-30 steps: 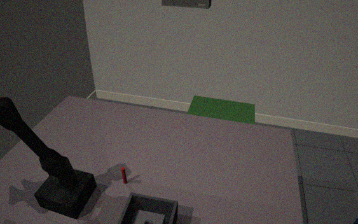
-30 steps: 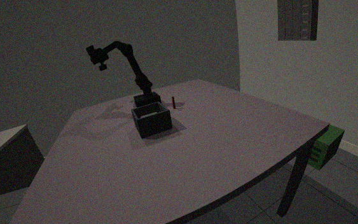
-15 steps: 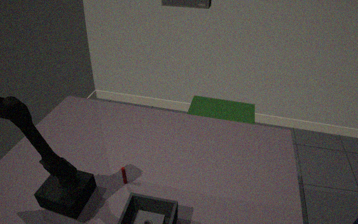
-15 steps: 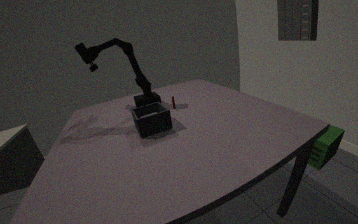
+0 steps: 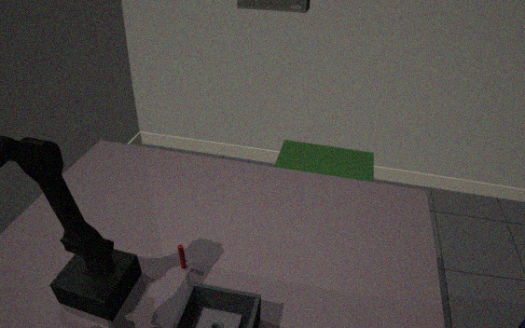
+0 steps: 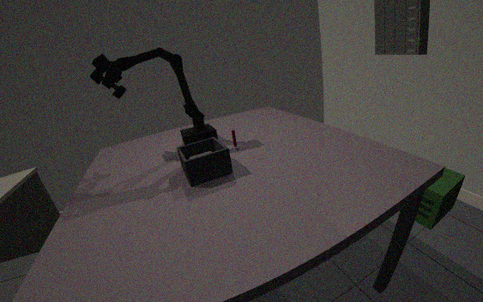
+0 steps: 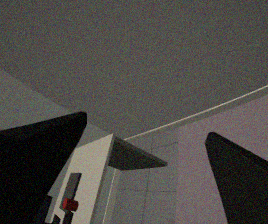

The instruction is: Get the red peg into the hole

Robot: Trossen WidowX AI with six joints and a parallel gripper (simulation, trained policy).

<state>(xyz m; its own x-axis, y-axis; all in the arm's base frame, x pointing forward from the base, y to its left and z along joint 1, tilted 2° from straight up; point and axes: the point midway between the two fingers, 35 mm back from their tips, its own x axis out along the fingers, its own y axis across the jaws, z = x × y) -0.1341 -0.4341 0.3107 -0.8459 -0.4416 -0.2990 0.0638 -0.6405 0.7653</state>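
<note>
Now: the red peg 570 mm to the left of my gripper tip, 340 mm below it and 330 mm ahead of it. From my gripper tip the other things lie so: dark box (500 mm ahead, 390 mm to the left, 350 mm below).
</note>
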